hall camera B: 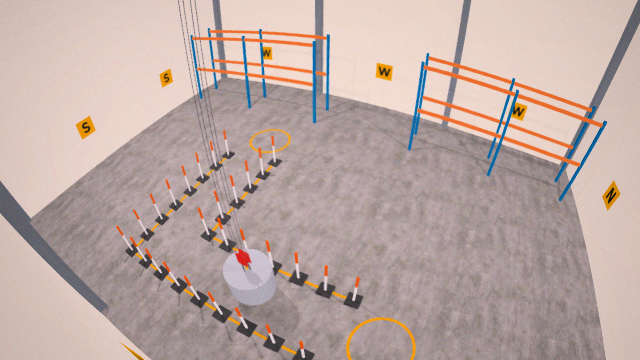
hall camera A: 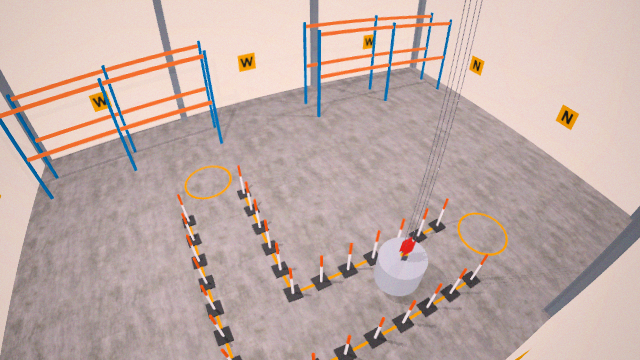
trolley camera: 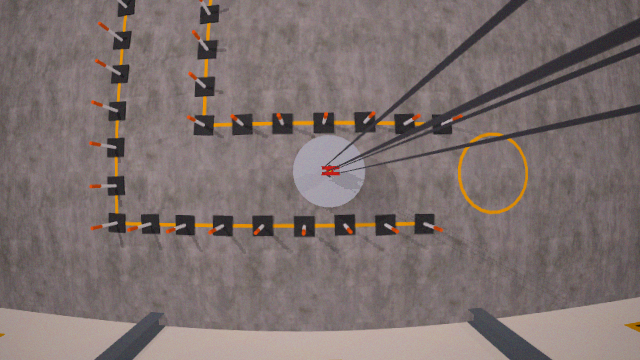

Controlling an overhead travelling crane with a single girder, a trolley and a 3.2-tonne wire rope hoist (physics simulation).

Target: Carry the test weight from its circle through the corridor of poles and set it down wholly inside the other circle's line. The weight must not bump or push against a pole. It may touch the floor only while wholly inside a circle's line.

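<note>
The test weight (hall camera A: 395,281) (hall camera B: 253,292) (trolley camera: 310,187), a pale grey upright cylinder, hangs above the floor from the red hook block (hall camera A: 407,246) (hall camera B: 243,258) (trolley camera: 330,170), my gripper, which is shut on it. In the trolley view it is between the two pole rows of the leg that opens towards the right-hand orange circle (hall camera A: 482,213) (hall camera B: 381,318) (trolley camera: 493,213). A narrow gap shows to the bases on both sides, slightly smaller on the upper side. Its shadow falls to the right. The other orange circle (hall camera A: 202,198) (hall camera B: 270,152) is at the far end of the other leg.
Orange-tipped white poles on black bases, such as one inner pole (hall camera A: 321,270) (hall camera B: 297,267) and one outer pole (hall camera B: 241,316) (trolley camera: 304,229), line the L-shaped corridor. Two blue-orange racks (hall camera A: 319,75) (hall camera B: 314,80) stand along the west wall. A grey wall column (trolley camera: 132,335) is beyond the outer row.
</note>
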